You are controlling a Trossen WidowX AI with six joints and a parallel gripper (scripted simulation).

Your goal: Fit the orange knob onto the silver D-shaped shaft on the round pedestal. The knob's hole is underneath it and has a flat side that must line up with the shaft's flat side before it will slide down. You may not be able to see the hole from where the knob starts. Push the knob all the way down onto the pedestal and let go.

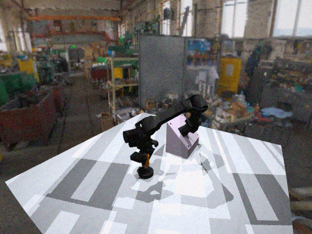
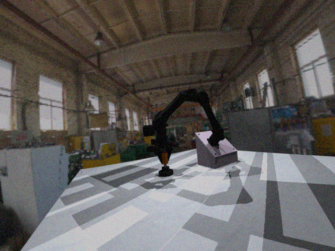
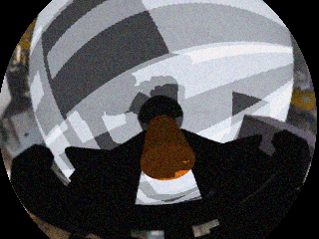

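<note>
Now: the orange knob 3 cm above my gripper tip. Also, from my gripper tip: round black pedestal 4 cm below.
</note>
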